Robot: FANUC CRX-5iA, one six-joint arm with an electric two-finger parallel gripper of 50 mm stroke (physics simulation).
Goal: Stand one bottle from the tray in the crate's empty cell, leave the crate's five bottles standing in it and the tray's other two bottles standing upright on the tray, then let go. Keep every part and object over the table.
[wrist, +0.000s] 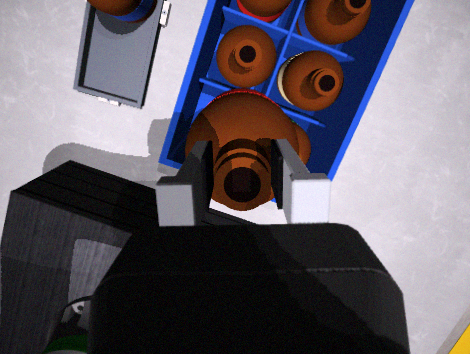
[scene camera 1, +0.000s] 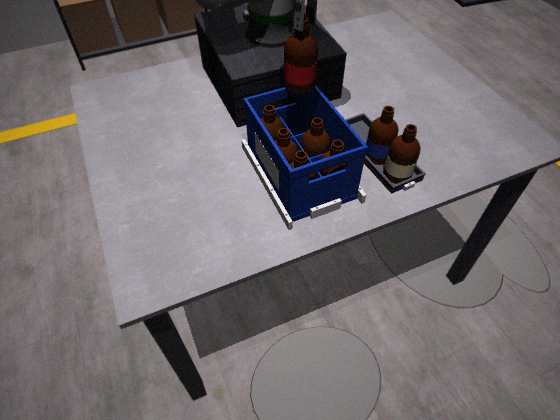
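Seen in the pictures: gripper, between the fingertips: (wrist: 241, 161) (scene camera 1: 304, 26); arm's base, origin of its link: (scene camera 1: 270, 32).
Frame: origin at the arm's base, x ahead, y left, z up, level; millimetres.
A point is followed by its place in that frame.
Note:
My gripper (scene camera 1: 301, 24) @(x 356, y -29, z 202 mm) (wrist: 241, 161) @(x 356, y -29, z 202 mm) is shut on the neck of a brown bottle with a red label (scene camera 1: 300, 57) @(x 383, y -46, z 150 mm) (wrist: 240, 117) @(x 371, y -21, z 172 mm). The bottle hangs upright above the back end of the blue crate (scene camera 1: 327, 192) @(x 551, y -31, z -103 mm) (wrist: 368, 90) @(x 435, y -136, z 7 mm); in the wrist view it hides much of the near-left cell. Five brown bottles stand in the crate, among them one front-left (scene camera 1: 300, 159) @(x 519, y -90, z -8 mm), one in the middle right (scene camera 1: 316, 141) @(x 436, y -18, z -47 mm) (wrist: 245, 62) @(x 404, y -11, z -5 mm) and one back-left (scene camera 1: 269, 119) @(x 345, y -108, z -28 mm), partly hidden in the wrist view. A blue-label bottle (scene camera 1: 382, 134) @(x 448, y 153, z -61 mm) (wrist: 117, 6) @(x 398, y 149, z -61 mm) and a cream-label bottle (scene camera 1: 404, 150) @(x 523, y 173, z -54 mm) stand upright on the tray (scene camera 1: 357, 127) @(x 299, y 168, z -162 mm) (wrist: 120, 62) @(x 329, y 156, z -163 mm).
A dark pedestal (scene camera 1: 280, 60) @(x 135, y -12, z -8 mm) (wrist: 60, 235) @(x 122, y 106, z -11 mm) carries the robot base, close behind the crate. A white rail (scene camera 1: 266, 184) @(x 449, y -150, z -141 mm) runs along the crate's left side, and a white block (scene camera 1: 326, 208) @(x 564, y -35, z -146 mm) sits at its front. The table's (scene camera 1: 175, 200) @(x 407, y -377, z -167 mm) front edge lies beyond the crate and tray.

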